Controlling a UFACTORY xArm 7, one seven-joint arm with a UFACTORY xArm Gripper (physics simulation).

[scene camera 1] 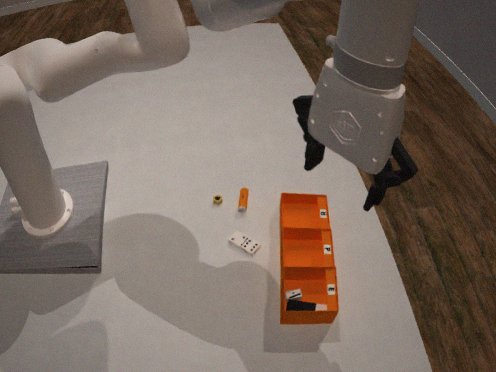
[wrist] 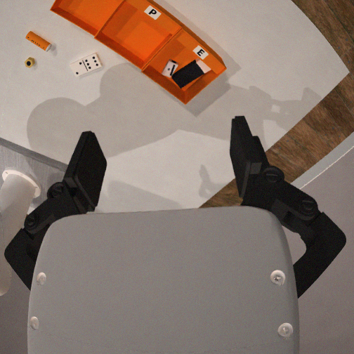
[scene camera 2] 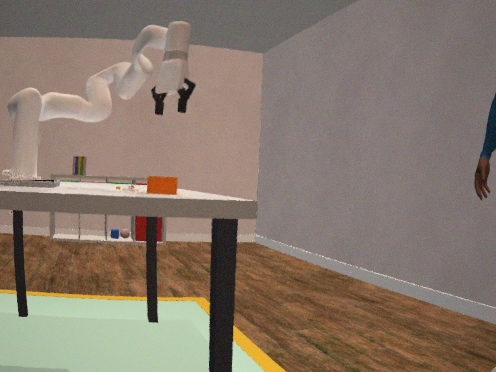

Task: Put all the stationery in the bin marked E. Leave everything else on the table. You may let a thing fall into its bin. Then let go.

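Where they show: gripper, fingertip midpoint: (scene camera 1: 342,184) (scene camera 2: 169,113); arm's base at its link origin: (scene camera 1: 48,214) (scene camera 2: 24,180).
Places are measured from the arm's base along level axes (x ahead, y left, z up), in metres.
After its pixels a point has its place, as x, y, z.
The bin marked E (scene camera 1: 320,317) @[0.494, -0.217, 0.007] (wrist: 206,83) is the end compartment of an orange three-part box. A small silver-grey sharpener (scene camera 1: 293,294) @[0.458, -0.167, 0.002] (wrist: 170,68) and an eraser with a black sleeve and pale end (scene camera 1: 301,305) @[0.468, -0.189, 0.003] (wrist: 187,74) lie in it, side by side. An orange cylinder (scene camera 1: 243,199) @[0.391, 0.041, -0.002] (wrist: 38,41), a small yellow nut (scene camera 1: 218,203) @[0.346, 0.042, -0.014] (wrist: 26,63) and a white domino (scene camera 1: 244,243) @[0.388, -0.053, -0.009] (wrist: 86,64) lie on the table beside the box. My gripper (scene camera 1: 341,185) @[0.493, -0.139, 0.217] (scene camera 2: 170,110) @[0.493, -0.139, 0.217] (wrist: 163,139) is wide open and empty, high above the table.
The compartments marked B (scene camera 1: 324,200) @[0.536, 0.022, 0.011] and P (scene camera 1: 327,237) @[0.524, -0.068, 0.019] (wrist: 174,30) adjoin bin E. The box (scene camera 2: 162,185) @[0.478, -0.215, 0.007] stands near the table's edge. The arm's grey base plate (scene camera 1: 82,220) @[0.088, -0.017, 0.005] lies on the table. A person's hand (scene camera 2: 482,177) shows at the right of scene camera 2.
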